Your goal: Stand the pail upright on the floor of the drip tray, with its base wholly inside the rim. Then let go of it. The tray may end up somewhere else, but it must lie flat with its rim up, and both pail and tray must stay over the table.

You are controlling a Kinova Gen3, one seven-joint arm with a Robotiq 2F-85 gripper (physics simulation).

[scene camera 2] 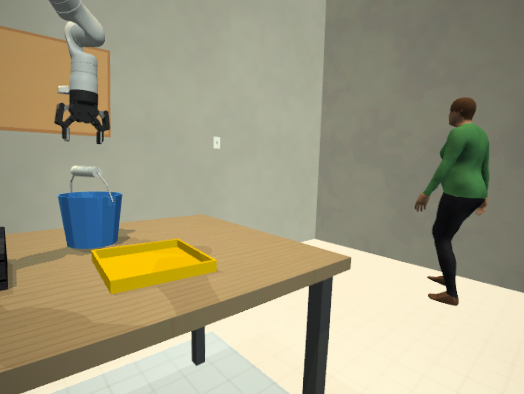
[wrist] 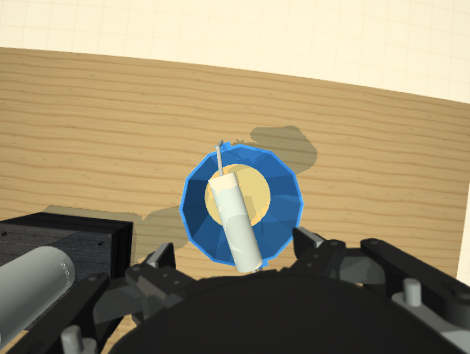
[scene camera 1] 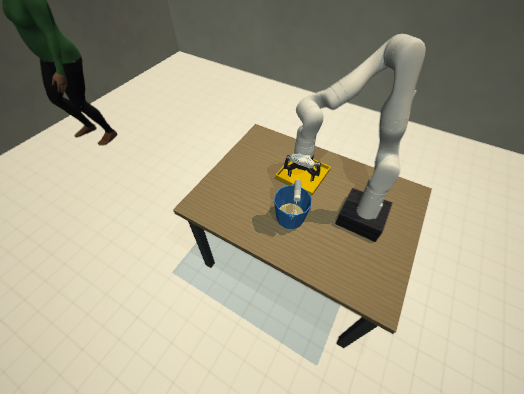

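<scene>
The blue pail stands upright on the table, beside the drip tray and outside its rim. Its bail is raised, with the pale cylindrical grip above the pail's mouth. The yellow drip tray lies flat with its rim up; it does not show in the wrist view. My gripper is open and empty, pointing down. In the scene camera 2 view it hangs above the grip with a gap between them.
The wooden table carries the pail, the tray and the arm's black base block. A table edge runs beyond the pail in the wrist view. A person in green is away from the table.
</scene>
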